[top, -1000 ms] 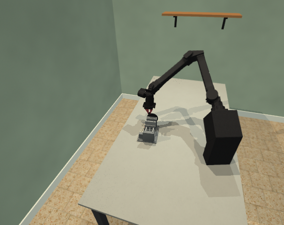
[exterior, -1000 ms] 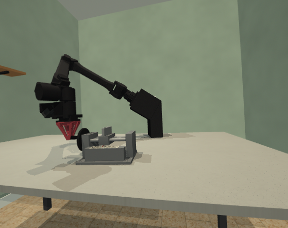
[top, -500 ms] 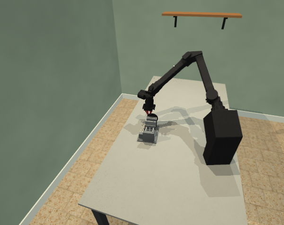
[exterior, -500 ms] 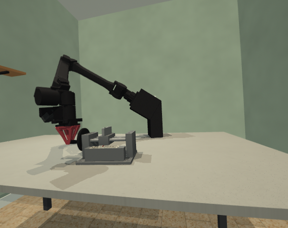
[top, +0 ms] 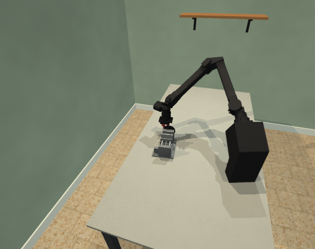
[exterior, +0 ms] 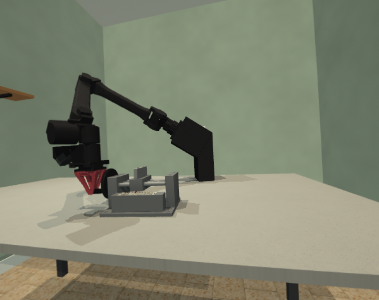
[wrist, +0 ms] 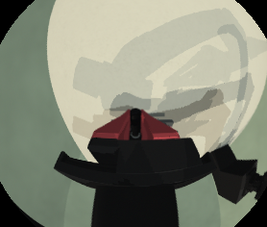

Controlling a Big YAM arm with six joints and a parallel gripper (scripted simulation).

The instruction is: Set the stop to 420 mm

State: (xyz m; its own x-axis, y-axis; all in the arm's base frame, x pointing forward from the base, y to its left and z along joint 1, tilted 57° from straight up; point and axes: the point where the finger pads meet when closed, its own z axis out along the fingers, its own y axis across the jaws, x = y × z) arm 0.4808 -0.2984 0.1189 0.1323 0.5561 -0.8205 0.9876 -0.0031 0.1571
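The sliding stop block lies 150 mm to the left of my hand and 30 mm above it.
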